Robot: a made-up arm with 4 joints.
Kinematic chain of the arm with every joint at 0, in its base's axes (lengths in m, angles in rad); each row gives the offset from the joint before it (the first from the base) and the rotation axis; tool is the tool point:
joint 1: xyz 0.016 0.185 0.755 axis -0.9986 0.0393 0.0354
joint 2: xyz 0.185 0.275 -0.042 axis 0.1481 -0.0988 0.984
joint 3: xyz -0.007 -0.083 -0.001 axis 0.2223 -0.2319 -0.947
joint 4: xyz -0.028 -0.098 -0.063 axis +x
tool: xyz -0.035 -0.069 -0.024
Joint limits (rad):
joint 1: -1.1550..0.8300
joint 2: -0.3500..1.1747
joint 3: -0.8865..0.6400
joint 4: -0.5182..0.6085
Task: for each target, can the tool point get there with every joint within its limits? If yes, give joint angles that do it. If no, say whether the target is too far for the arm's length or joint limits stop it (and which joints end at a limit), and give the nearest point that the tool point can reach.
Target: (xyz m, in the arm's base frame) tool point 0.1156 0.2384 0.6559
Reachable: yes | joints -0.2353 -0.0124 0.0953 -0.3445
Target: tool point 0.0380 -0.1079 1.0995
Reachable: no: joint limits stop it (at a limit: joint 1, joint 2) | nearest point 0.1302 0.1443 0.6966 | short by 0.484 m
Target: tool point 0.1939 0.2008 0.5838
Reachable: yes | joints 0.1262 0.2653 0.0107 0.4216
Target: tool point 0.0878 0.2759 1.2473
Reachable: no: joint limits stop it (at a limit: joint 1, joint 2, joint 3, joint 4) | nearest point 0.0095 0.3504 0.8461 | short by 0.415 m
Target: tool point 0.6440 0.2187 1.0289
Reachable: no: too far | nearest point 0.4665 0.3191 0.9614 | short by 0.215 m
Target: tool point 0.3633 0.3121 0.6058
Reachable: yes | joints -0.1957 0.9113 -0.1209 0.3845
